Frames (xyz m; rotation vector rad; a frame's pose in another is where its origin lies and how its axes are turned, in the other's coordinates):
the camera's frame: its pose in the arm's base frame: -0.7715 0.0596 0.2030 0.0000 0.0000 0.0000
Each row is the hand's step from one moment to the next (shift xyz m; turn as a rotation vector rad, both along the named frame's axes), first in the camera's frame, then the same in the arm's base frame.
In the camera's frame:
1: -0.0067 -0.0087 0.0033 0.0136 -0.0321 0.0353
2: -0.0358 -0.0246 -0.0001 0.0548 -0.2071 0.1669
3: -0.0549 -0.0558 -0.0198 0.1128 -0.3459 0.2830
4: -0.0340 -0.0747 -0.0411 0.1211 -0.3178 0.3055
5: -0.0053 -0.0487 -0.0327 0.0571 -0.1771 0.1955
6: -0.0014 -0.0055 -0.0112 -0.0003 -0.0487 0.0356
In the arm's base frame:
1: -0.0067 -0.0087 0.0033 0.0136 -0.0321 0.0353
2: -0.0358 -0.0246 -0.0001 0.0548 -0.2071 0.1669
3: -0.0549 -0.0558 -0.0198 0.1128 -0.3459 0.2830
4: -0.0340 -0.0747 -0.0411 0.1211 -0.3178 0.3055
5: -0.0053 -0.0487 -0.0327 0.0571 -0.1771 0.1955
6: -0.0014 -0.0055 -0.0112 -0.0003 -0.0487 0.0356

